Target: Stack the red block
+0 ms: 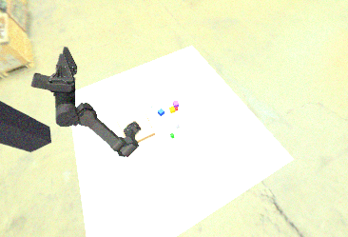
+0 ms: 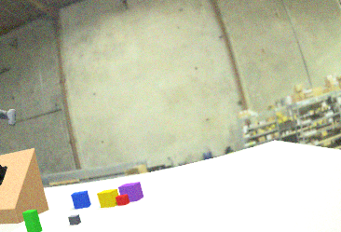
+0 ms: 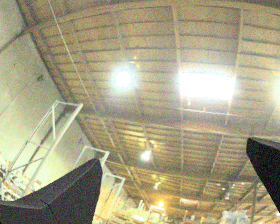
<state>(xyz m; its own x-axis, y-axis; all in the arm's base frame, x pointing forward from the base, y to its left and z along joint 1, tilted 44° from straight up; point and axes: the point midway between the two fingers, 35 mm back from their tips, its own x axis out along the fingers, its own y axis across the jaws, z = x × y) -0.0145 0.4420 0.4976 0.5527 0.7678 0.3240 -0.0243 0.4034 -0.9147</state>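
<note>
Now: gripper tip 380 mm short of the red block, 40 mm to the right of it and 790 mm above it. Round my gripper tip: blue block: 250 mm ahead, 70 mm to the left, 780 mm below; then small grey block: 310 mm ahead, 90 mm to the right, 790 mm below; then yellow block: 340 mm ahead, 50 mm to the left, 780 mm below.
</note>
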